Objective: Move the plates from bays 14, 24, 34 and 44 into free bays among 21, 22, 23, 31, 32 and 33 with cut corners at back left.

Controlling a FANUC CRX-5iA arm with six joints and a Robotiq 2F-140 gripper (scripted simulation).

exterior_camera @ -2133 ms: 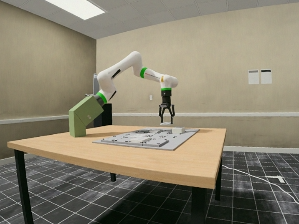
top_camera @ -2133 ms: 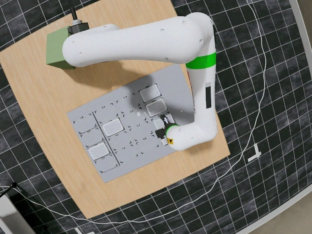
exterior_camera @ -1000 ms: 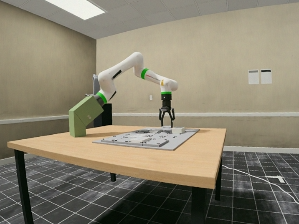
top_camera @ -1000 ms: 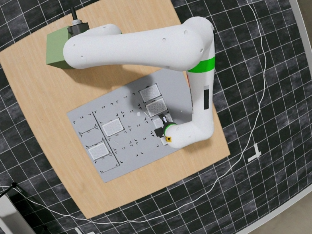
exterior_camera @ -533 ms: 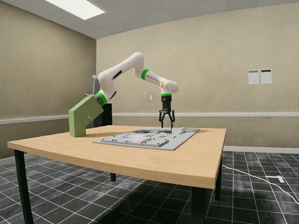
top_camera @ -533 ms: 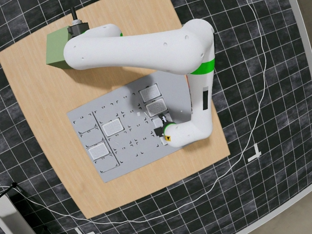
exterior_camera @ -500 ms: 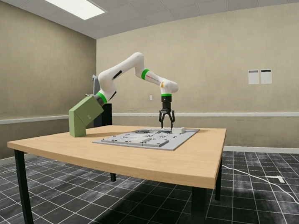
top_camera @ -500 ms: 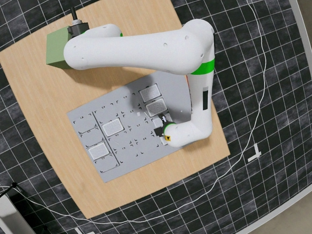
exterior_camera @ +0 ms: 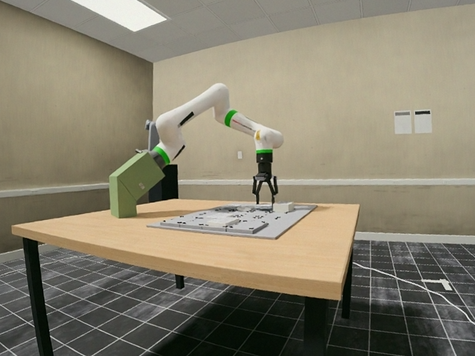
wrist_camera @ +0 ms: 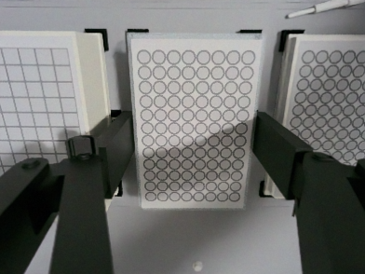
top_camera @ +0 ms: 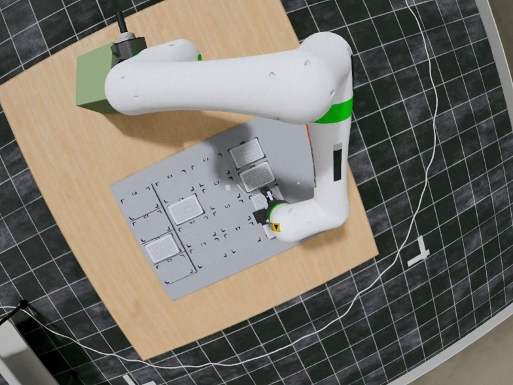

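The white block is 11 cm ahead of my hand, 2 cm to the left of it and 2 cm below it. Also, from my hand: sealed plate 21 cm behind, 4 cm to the right, 4 cm below.
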